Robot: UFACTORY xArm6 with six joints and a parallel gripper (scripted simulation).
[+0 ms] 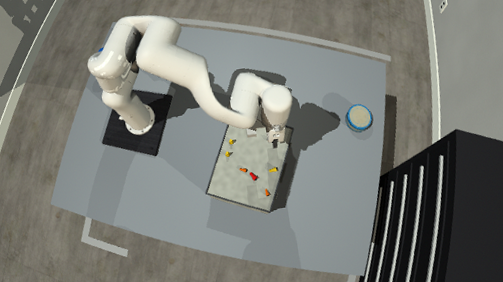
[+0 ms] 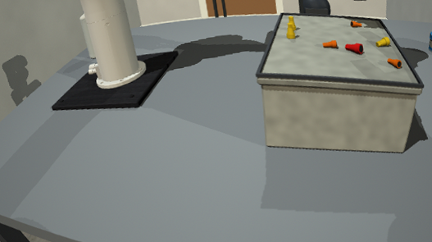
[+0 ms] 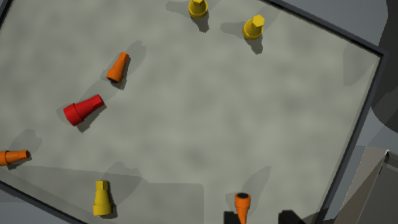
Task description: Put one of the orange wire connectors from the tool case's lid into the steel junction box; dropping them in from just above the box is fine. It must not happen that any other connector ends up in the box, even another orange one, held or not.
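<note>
The tool case is 50 mm behind my hand, 80 mm to the right of it and 110 mm below it. The rest, counted from my hand: red connector: 40 mm behind, 130 mm to the right, 70 mm below.
</note>
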